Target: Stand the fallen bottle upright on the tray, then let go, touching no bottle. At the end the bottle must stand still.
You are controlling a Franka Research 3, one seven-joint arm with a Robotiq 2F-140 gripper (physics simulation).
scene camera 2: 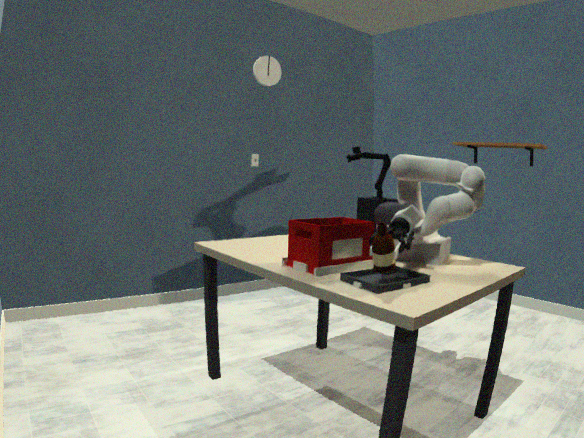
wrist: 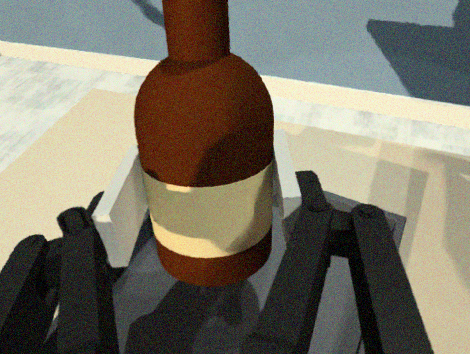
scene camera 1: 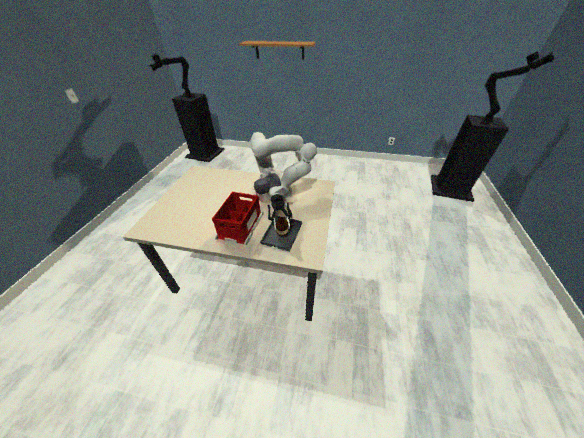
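A brown bottle (scene camera 1: pixel 282 226) (scene camera 2: pixel 384 245) (wrist: pixel 205 125) with a cream label is upright or nearly so, neck up, over the dark tray (scene camera 1: pixel 274 240) (scene camera 2: pixel 367 284) (wrist: pixel 145 287). My gripper (scene camera 1: pixel 281 221) (scene camera 2: pixel 390 250) (wrist: pixel 209 159) is shut on the bottle, with one light pad on each side at the label. In the wrist view the bottle's base is over the tray's floor, with a dark shadow next to it. Whether the base touches the tray I cannot tell.
A red crate (scene camera 1: pixel 232 227) (scene camera 2: pixel 310 245) stands beside the tray on the wooden table (scene camera 1: pixel 175 210) (scene camera 2: pixel 250 250). The arm's base is behind the tray. Two black pedestals (scene camera 1: pixel 196 125) (scene camera 1: pixel 470 155) with dark arms stand on the floor beyond the table.
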